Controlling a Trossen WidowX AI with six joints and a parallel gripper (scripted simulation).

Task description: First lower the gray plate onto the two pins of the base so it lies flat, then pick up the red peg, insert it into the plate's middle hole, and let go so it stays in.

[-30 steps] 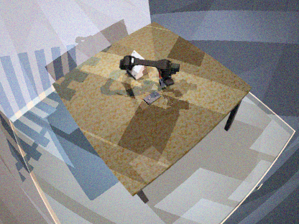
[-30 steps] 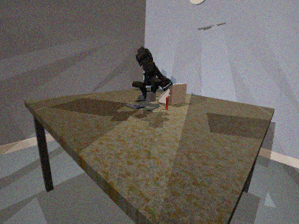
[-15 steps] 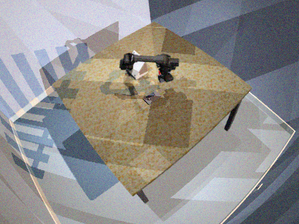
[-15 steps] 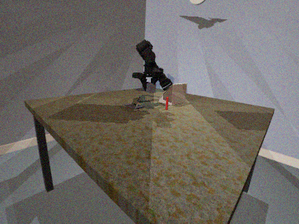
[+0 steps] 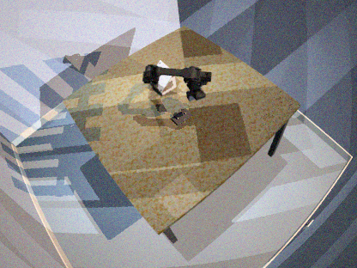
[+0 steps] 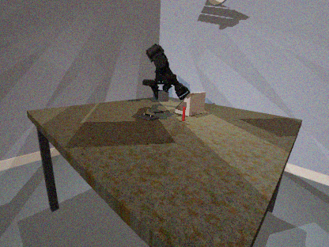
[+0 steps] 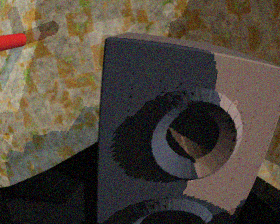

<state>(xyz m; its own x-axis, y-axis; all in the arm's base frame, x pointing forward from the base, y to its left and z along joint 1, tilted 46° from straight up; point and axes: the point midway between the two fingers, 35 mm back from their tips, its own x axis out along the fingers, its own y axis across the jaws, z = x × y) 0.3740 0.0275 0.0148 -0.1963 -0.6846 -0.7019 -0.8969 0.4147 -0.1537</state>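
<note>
My gripper tip is 120 mm past the red peg, 80 mm to the right of it and 90 mm above it. Also, from my gripper tip: gray plate (30 mm above).
</note>
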